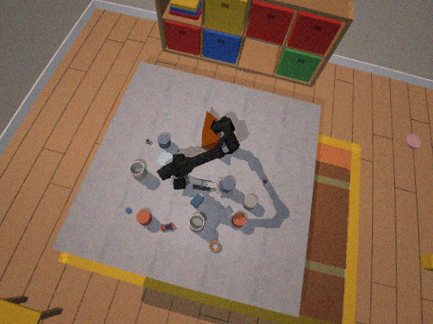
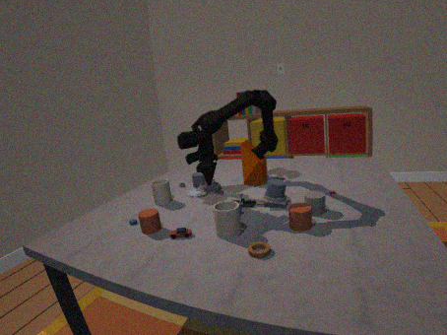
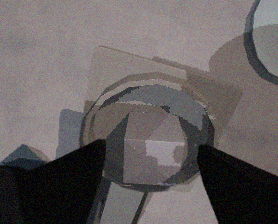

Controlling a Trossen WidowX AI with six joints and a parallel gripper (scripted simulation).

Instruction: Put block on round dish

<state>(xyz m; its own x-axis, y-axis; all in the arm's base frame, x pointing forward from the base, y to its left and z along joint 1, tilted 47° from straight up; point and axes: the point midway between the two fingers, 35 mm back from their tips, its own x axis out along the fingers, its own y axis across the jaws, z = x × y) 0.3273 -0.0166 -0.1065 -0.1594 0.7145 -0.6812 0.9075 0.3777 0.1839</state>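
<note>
Now: gripper tip right at the grey piece. Round my gripper tip: red toy car 26 cm ahead, 3 cm to the left, 8 cm below; pale round dish 10 cm behind, 13 cm to the right, 9 cm below; grey-blue cup 19 cm behind, 20 cm to the right, 5 cm below.
</note>
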